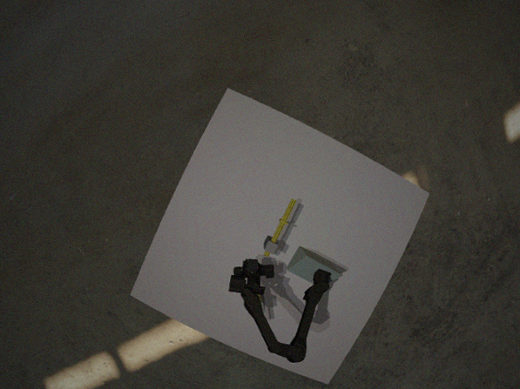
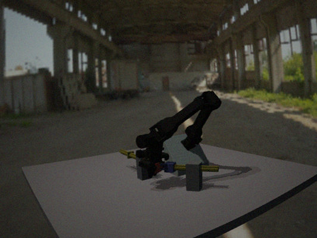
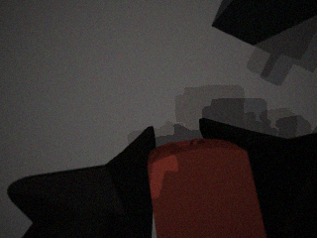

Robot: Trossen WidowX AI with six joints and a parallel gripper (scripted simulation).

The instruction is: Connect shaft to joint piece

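The red joint piece is 40 mm above my gripper tip, 20 mm to the left of it and 10 mm behind it.
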